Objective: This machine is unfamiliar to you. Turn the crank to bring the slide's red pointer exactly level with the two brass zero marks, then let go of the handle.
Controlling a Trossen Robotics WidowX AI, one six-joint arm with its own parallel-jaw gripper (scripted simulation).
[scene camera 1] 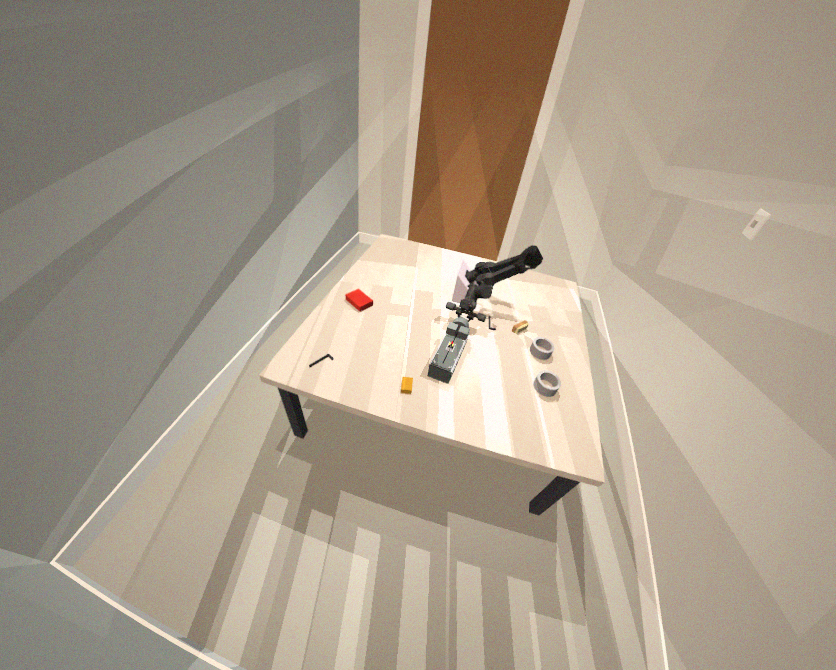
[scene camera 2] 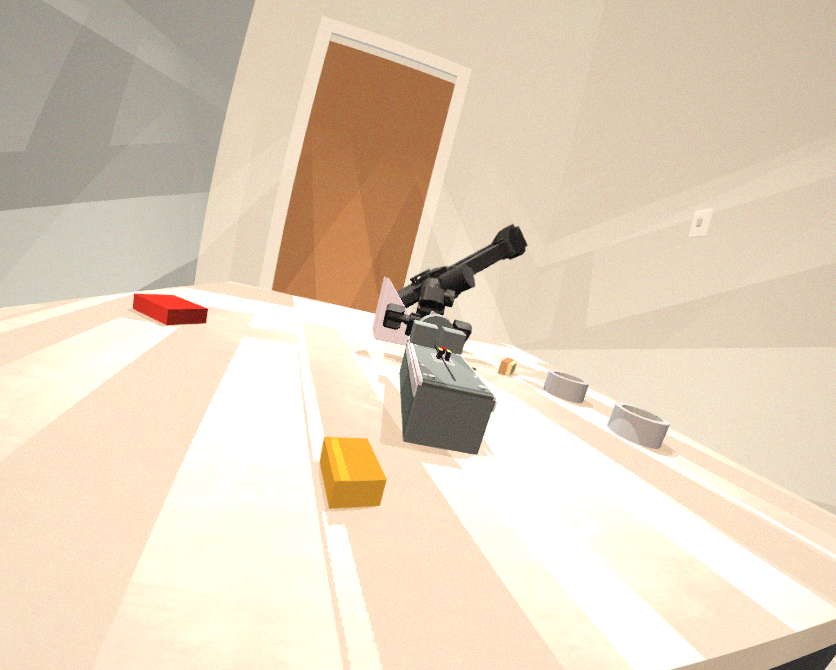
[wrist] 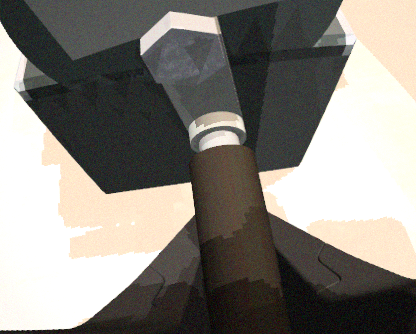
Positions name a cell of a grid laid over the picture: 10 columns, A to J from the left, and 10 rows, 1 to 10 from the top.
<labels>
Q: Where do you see a yellow block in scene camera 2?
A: At E8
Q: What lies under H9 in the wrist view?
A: My gripper.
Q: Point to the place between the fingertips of my gripper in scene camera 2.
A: At F6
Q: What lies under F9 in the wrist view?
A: A dark brown crank handle.
</labels>
